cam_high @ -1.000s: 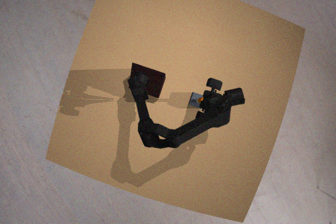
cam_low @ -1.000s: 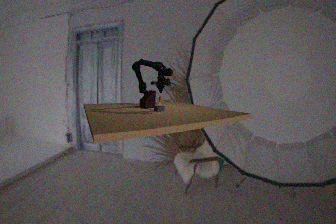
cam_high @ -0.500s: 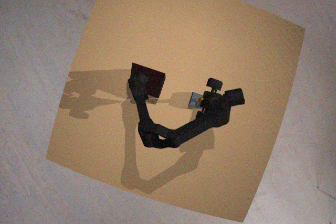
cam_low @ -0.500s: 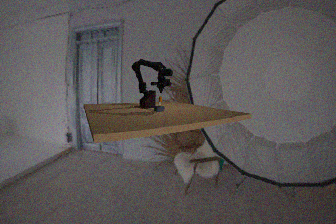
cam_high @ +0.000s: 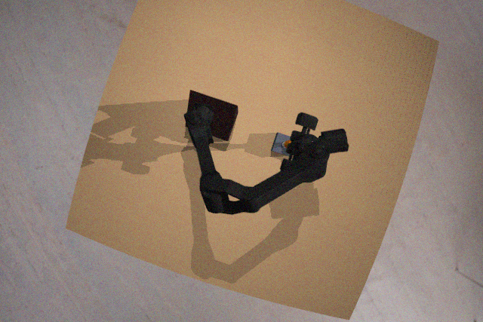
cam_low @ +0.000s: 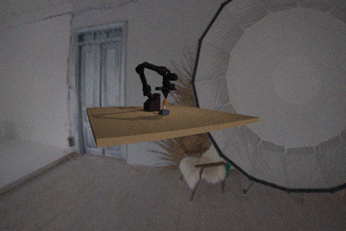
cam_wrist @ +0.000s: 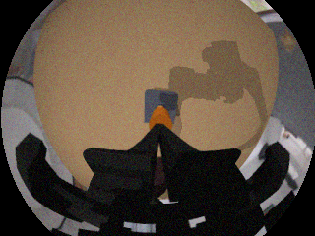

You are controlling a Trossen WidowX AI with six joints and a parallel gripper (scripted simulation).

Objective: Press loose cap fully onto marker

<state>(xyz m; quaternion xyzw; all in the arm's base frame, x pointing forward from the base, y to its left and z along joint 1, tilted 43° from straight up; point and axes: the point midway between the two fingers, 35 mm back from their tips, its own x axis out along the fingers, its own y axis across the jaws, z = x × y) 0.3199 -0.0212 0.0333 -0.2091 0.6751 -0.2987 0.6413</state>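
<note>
Now: the orange cap 30 mm below my gripper tip and 10 mm behind it. The rest, counted from my gripper tip: grey holder block 120 mm below, 10 mm to the right, 10 mm behind.
</note>
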